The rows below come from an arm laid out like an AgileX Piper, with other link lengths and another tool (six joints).
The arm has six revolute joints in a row. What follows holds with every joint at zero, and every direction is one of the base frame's.
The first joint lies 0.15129 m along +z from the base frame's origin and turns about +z.
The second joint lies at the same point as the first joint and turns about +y.
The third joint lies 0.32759 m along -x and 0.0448 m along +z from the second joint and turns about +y.
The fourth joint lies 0.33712 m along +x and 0.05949 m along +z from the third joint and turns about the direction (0.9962, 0, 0.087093).
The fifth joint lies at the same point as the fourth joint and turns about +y.
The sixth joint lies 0.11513 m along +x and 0.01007 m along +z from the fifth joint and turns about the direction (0.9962, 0, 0.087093).
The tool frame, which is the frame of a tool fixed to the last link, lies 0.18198 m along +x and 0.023 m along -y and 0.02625 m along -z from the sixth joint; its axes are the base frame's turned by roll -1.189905, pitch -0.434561 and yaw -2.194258 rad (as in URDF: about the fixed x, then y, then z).
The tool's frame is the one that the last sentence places.
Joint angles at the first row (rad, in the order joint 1, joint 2, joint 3, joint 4, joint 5, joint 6):
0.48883, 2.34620, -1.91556, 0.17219, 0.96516, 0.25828
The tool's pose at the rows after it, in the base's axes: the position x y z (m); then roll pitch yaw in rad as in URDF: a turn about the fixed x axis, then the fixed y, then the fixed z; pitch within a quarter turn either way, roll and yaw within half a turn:
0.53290 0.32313 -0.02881 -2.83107 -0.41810 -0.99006
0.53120 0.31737 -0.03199 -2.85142 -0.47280 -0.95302
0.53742 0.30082 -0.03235 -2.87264 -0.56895 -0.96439
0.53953 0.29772 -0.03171 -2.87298 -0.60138 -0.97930
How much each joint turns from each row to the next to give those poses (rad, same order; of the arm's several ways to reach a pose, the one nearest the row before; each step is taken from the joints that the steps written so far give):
0.00375, 0.00146, -0.00002, -0.00821, 0.00644, 0.00153
0.01963, 0.00243, 0.00002, -0.06409, 0.00902, 0.01477
0.02032, -0.00002, 0.00002, -0.12592, 0.00702, 0.08786
0.01049, 0.00002, -0.00001, -0.04492, 0.00000, 0.04208

